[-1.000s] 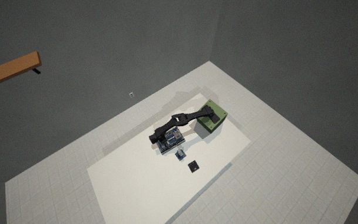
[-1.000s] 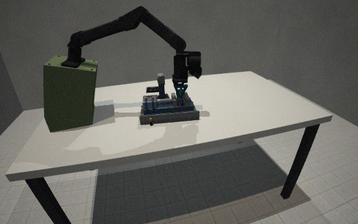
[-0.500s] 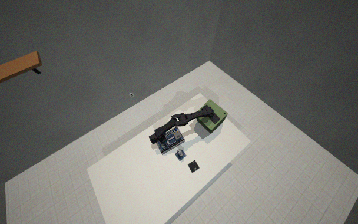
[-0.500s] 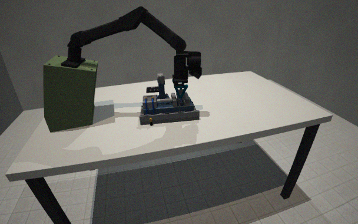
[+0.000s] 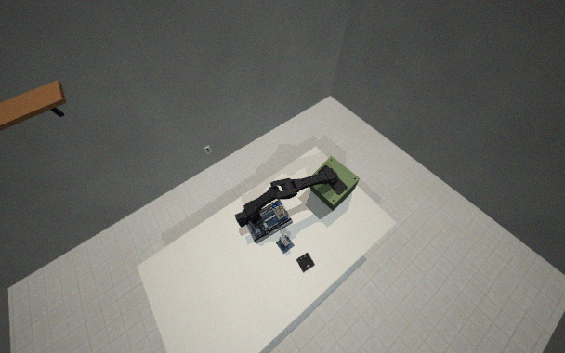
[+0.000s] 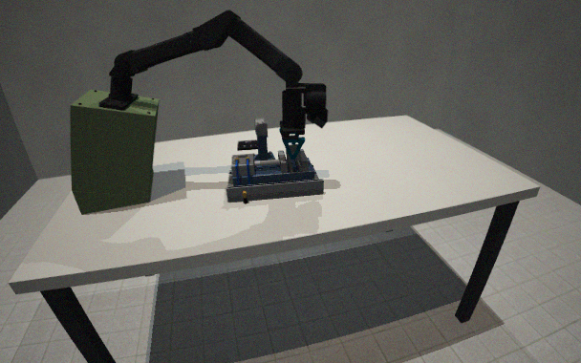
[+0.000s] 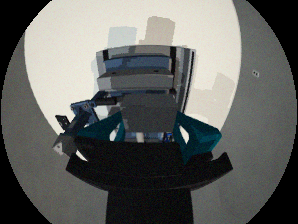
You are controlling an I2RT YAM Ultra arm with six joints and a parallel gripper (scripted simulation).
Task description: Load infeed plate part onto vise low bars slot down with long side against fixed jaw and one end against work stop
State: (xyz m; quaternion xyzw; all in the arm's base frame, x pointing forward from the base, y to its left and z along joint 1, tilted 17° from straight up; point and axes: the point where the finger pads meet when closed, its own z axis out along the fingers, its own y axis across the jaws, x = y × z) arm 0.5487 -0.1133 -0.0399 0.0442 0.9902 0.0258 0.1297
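The grey block part is 1 cm below my hand. Round my hand: cylinder rod: 8 cm behind, 3 cm to the left, 4 cm below; air cylinder: 15 cm behind, 3 cm to the left, 4 cm below; vise: 6 cm behind, 3 cm to the left, 8 cm below.
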